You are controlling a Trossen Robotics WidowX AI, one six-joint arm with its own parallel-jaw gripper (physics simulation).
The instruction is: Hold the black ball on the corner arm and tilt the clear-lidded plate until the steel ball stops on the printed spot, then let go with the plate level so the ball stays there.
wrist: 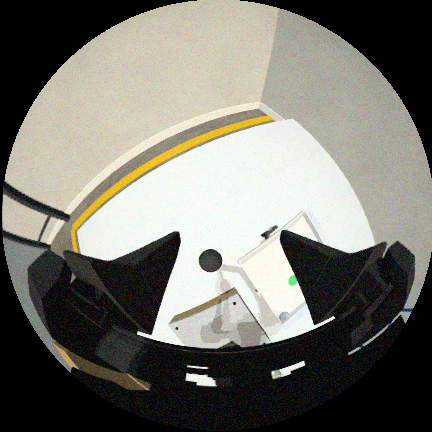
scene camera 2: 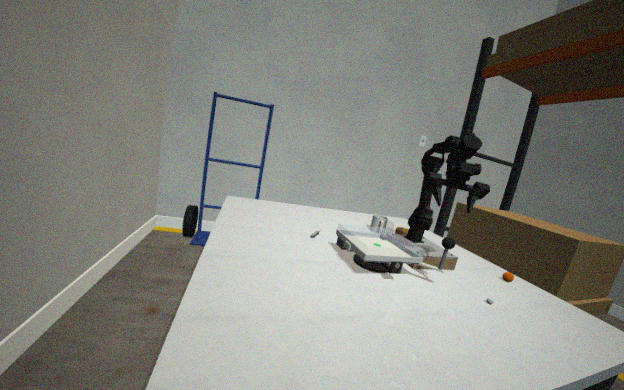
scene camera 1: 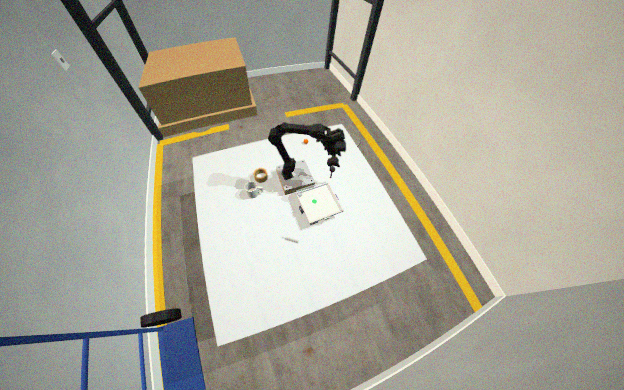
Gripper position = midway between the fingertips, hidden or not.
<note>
My gripper (scene camera 2: 454,209) is open and holds nothing. Also in view: a clear-lidded plate (scene camera 2: 372,244).
My gripper is seen too in the wrist view (wrist: 231,235). The clear-lidded plate is seen too in the wrist view (wrist: 266,266) and in scene camera 1 (scene camera 1: 320,201).
</note>
